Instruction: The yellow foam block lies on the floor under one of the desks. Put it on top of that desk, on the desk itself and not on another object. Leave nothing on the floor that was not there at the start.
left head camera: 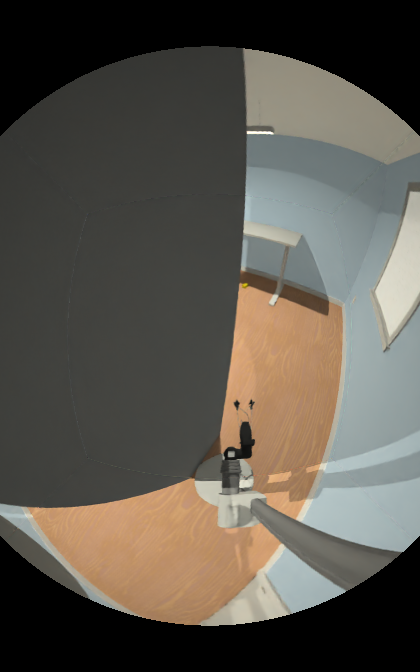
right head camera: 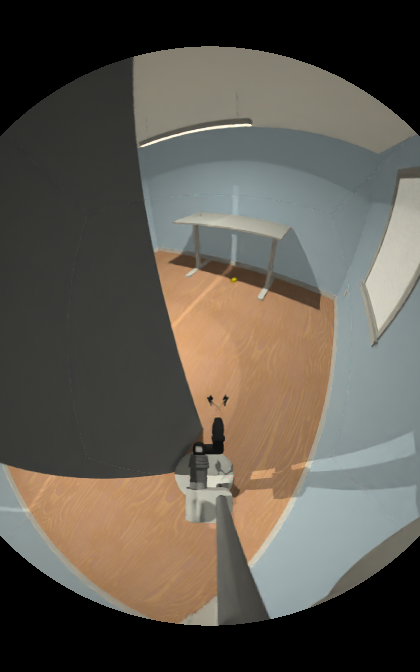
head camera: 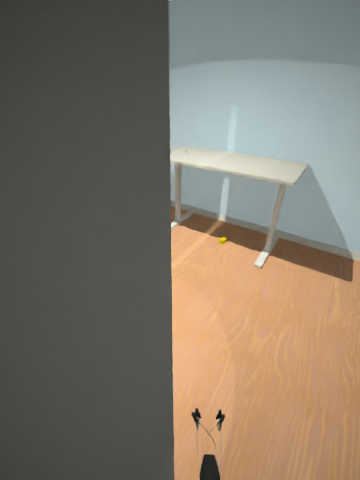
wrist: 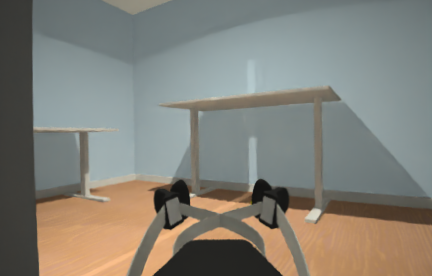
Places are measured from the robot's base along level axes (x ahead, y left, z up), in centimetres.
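Where they show: gripper, fingertip midpoint: (head camera: pixel 208 408) (wrist: pixel 221 195).
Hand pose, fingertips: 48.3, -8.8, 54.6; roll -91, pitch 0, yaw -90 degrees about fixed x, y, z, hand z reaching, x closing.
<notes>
After its pixels a point has its place, as x, y, z.
The yellow foam block (head camera: pixel 223 240) @[250.5, -38.6, 1.0] (left head camera: pixel 245 285) (right head camera: pixel 234 280) lies on the floor under the pale desk by the far wall, between its two legs. In the wrist view a sliver of yellow shows beside the right fingertip; the rest is hidden. The desk (head camera: pixel 240 165) @[244.6, -44.9, 92.3] (left head camera: pixel 272 234) (right head camera: pixel 235 222) (wrist: pixel 250 101) @[254.1, -34.7, 89.8] has a light top; its left end is hidden in the head and left head views. My gripper (head camera: pixel 208 414) @[48.3, -8.8, 54.6] (left head camera: pixel 244 404) (right head camera: pixel 218 399) (wrist: pixel 221 195) @[48.3, -8.8, 54.6] is open and empty, above the floor, well short of the desk and block.
A tall dark grey panel (head camera: pixel 85 240) @[27.5, 9.9, 140.6] (left head camera: pixel 150 325) (right head camera: pixel 75 300) (wrist: pixel 15 140) @[38.5, 3.7, 60.3] stands close on my left. A second pale desk (wrist: pixel 75 130) @[244.3, 118.4, 67.0] stands further left in the wrist view. The right wall has a window (left head camera: pixel 400 270) (right head camera: pixel 392 265).
</notes>
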